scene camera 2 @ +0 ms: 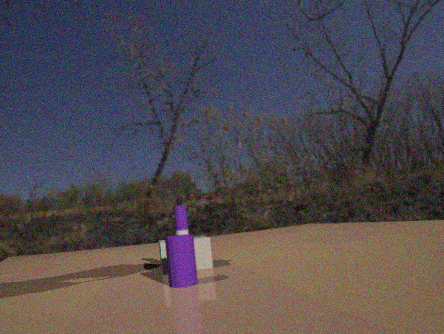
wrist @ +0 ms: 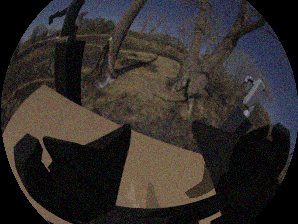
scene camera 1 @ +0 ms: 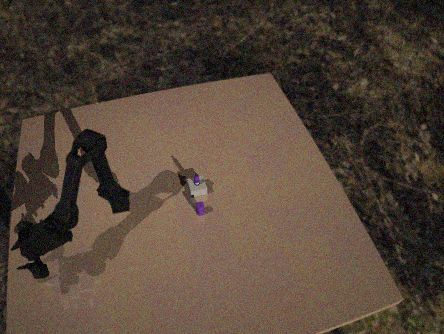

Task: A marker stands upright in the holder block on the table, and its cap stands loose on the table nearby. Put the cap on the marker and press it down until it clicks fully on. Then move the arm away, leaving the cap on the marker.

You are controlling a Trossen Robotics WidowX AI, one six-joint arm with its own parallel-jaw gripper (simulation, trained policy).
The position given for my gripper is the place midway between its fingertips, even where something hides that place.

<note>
In view: my gripper (wrist: 162, 127), a purple cap (scene camera 2: 181, 264) and a pale holder block (scene camera 2: 202, 247).
The wrist view misses the purple cap: it is out of frame.
</note>
